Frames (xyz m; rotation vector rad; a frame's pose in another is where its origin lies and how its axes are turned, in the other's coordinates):
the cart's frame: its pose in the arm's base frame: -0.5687 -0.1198 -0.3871 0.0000 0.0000 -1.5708
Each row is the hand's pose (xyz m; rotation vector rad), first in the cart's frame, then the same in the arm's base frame.
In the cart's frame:
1: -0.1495 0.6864 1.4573 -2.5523 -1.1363 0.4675
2: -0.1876 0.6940 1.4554 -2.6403 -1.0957 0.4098
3: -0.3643 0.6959 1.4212 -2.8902 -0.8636 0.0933
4: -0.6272 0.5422 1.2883 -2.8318 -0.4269 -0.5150
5: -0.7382 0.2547 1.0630 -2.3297 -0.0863 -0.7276
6: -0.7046 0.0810 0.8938 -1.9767 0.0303 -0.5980
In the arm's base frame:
1: 0.1177 0.0297 1.0702 -2.5108 0.9639 0.0180
2: 0.1253 0.0678 1.0683 -2.5517 1.0550 0.0283
3: 0.1272 0.2445 1.0341 -2.6484 1.4298 -0.0660
4: -0.0265 0.5074 0.9012 2.4064 -1.7759 0.6305
5: -0.3140 0.6184 0.6759 -2.0083 1.8648 -1.3451
6: -0.4877 0.5848 0.5067 -1.6111 1.6613 -1.5154

